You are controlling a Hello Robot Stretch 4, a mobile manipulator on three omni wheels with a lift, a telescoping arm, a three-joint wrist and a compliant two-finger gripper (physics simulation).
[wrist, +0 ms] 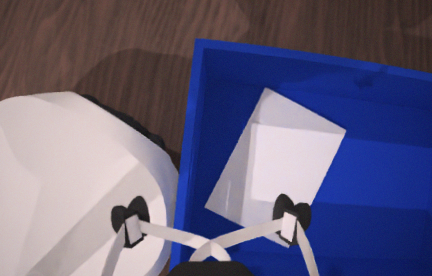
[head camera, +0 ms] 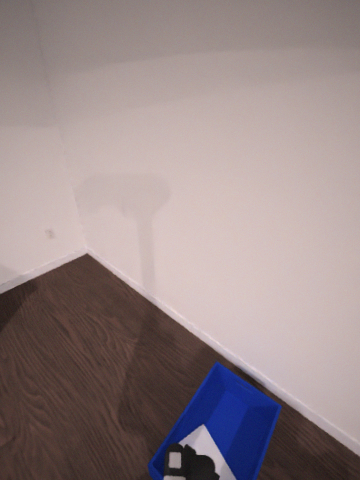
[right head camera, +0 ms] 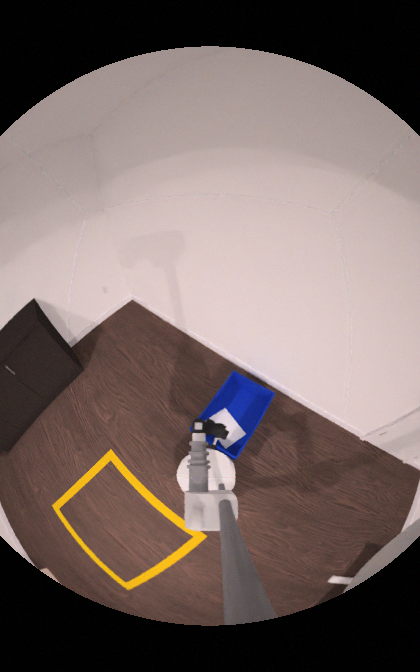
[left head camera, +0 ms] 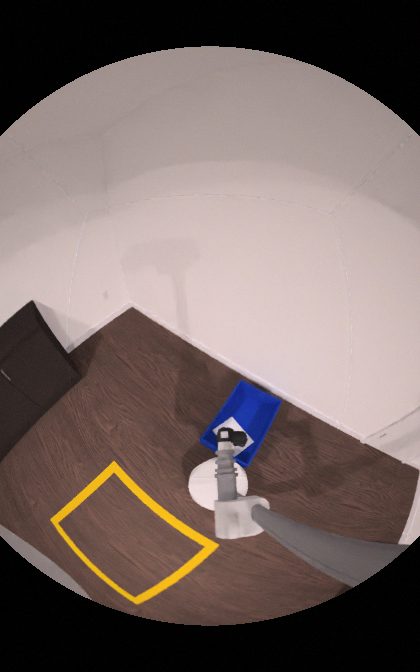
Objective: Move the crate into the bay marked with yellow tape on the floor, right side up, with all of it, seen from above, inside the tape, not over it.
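Frame: origin at the robot's base, x ahead, y left, z up, level; metres.
Where they show: gripper, fingertip midpoint: (wrist: pixel 211 211) (left head camera: pixel 231 445).
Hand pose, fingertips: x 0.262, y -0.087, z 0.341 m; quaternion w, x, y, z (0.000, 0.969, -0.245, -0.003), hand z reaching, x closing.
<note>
Each offset is from my fingertips to the top centre of the thing.
The blue crate {0.149 m down, 0.215 m ahead, 0.129 m right} (head camera: pixel 232 415) (left head camera: pixel 250 407) (right head camera: pixel 243 397) (wrist: pixel 390 175) stands upright on the floor, its far end close to the wall, outside the tape. A white rectangular item {0.340 m down, 0.130 m ahead, 0.060 m right} (head camera: pixel 205 440) (left head camera: pixel 231 425) (right head camera: pixel 235 433) (wrist: pixel 287 160) lies in it. The yellow tape bay (left head camera: pixel 83 493) (right head camera: pixel 83 480) is on the floor to the lower left in both side head views. My gripper (left head camera: pixel 239 438) (right head camera: pixel 218 429) (wrist: pixel 211 211) is open, pointing down above the crate's end near my base. In the wrist view one fingertip appears over the crate's inside and the other beyond its rim. Finger height above the rim is unclear.
My white base (left head camera: pixel 202 485) (right head camera: pixel 186 472) (wrist: pixel 60 165) is right beside the crate's near end. A white wall (head camera: pixel 225 175) (left head camera: pixel 225 280) (right head camera: pixel 225 280) runs behind the crate and meets another at a corner. A dark cabinet (left head camera: pixel 30 365) (right head camera: pixel 37 360) stands at the left.
</note>
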